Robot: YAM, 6 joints.
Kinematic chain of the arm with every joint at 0, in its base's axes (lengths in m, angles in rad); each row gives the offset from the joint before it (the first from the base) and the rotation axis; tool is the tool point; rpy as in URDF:
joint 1: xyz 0 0 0.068 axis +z
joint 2: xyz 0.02 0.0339 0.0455 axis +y
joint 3: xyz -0.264 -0.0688 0 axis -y
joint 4: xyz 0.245 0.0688 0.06 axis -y
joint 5: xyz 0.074 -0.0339 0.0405 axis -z
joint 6: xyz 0.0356 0 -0.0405 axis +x
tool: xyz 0 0 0 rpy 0 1.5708 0
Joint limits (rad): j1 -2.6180..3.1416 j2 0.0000..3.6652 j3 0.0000..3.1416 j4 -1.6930..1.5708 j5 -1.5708..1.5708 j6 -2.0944..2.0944
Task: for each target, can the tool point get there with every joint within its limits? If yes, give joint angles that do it. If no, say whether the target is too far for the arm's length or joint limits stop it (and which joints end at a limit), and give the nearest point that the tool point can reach.
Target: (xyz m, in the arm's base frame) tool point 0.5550 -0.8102 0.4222
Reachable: no: too far | nearest point 0.3481 -0.5081 0.3047 | short by 0.385 m
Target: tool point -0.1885 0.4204 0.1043
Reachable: yes | joints 1.9579 2.3612 1.7543 -0.7988 -0.4594 -1.4014
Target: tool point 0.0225 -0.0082 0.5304
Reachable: yes | joints 1.1347 0.5920 1.4702 -0.4390 0.7337 -1.1083
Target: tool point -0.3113 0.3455 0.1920
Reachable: yes | joints 2.2529 2.1166 1.2684 0.8178 -0.7332 -1.5085
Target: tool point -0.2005 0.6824 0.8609
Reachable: no: too far | nearest point -0.1254 0.4269 0.5730 | short by 0.392 m
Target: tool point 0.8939 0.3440 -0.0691
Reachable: no: too far | nearest point 0.5920 0.2278 -0.0061 | short by 0.330 m
